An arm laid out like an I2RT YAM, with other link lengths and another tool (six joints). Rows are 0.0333 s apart.
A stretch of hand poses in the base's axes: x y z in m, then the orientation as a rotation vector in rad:
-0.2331 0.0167 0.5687 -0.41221 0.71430 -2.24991
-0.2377 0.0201 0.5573 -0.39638 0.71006 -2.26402
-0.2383 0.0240 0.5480 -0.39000 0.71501 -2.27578
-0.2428 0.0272 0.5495 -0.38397 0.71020 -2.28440
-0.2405 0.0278 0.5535 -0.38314 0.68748 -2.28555
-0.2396 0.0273 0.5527 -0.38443 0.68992 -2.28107
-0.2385 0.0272 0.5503 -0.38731 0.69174 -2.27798
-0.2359 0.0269 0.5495 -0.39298 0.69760 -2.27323
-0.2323 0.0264 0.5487 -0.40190 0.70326 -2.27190
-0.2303 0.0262 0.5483 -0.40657 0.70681 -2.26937
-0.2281 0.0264 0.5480 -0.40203 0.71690 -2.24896
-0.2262 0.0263 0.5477 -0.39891 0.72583 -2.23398
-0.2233 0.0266 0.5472 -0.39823 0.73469 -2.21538
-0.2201 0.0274 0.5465 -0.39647 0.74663 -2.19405
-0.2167 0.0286 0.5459 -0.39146 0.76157 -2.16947
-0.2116 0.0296 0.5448 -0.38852 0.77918 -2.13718
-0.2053 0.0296 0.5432 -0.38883 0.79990 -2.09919
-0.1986 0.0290 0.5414 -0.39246 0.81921 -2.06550
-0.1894 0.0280 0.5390 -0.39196 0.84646 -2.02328
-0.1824 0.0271 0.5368 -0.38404 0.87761 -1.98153
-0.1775 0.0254 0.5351 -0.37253 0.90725 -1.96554
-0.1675 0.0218 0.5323 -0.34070 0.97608 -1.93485
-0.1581 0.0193 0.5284 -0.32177 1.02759 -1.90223
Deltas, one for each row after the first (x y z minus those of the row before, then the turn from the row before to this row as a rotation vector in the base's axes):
-0.0046 0.0034 -0.0114 -0.00260 -0.01169 -0.01316
-0.0006 0.0039 -0.0093 0.00127 -0.00191 -0.01303
-0.0045 0.0032 0.0015 -0.00414 -0.00519 -0.00701
0.0023 0.0006 0.0040 -0.01489 -0.00808 0.00597
0.0009 -0.0005 -0.0008 0.00262 0.00138 0.00350
0.0011 -0.0001 -0.0024 0.00131 0.00243 0.00256
0.0026 -0.0003 -0.0008 0.00364 0.00566 0.00309
0.0036 -0.0005 -0.0008 0.00145 0.00820 0.00030
0.0020 -0.0002 -0.0004 0.00173 0.00435 0.00164
0.0022 0.0002 -0.0003 0.01457 -0.00139 0.01500
0.0019 -0.0001 -0.0003 0.01166 -0.00031 0.01048
0.0029 0.0003 -0.0005 0.01211 0.00116 0.01403
0.0032 0.0008 -0.0007 0.01541 0.00135 0.01531
0.0034 0.0012 -0.0006 0.01957 -0.00004 0.01677
0.0051 0.0010 -0.0011 0.02337 0.00192 0.02298
0.0063 0.0000 -0.0016 0.02641 0.00518 0.02729
0.0067 -0.0006 -0.0018 0.02299 0.00761 0.02415
0.0092 -0.0010 -0.0024 0.03274 0.00765 0.02805
0.0070 -0.0009 -0.0022 0.03798 0.00465 0.02451
0.0049 -0.0017 -0.0017 0.02860 0.00433 0.00127
0.0100 -0.0036 -0.0028 0.06572 0.00784 -0.00496
0.0094 -0.0025 -0.0039 0.05113 0.00849 0.00460

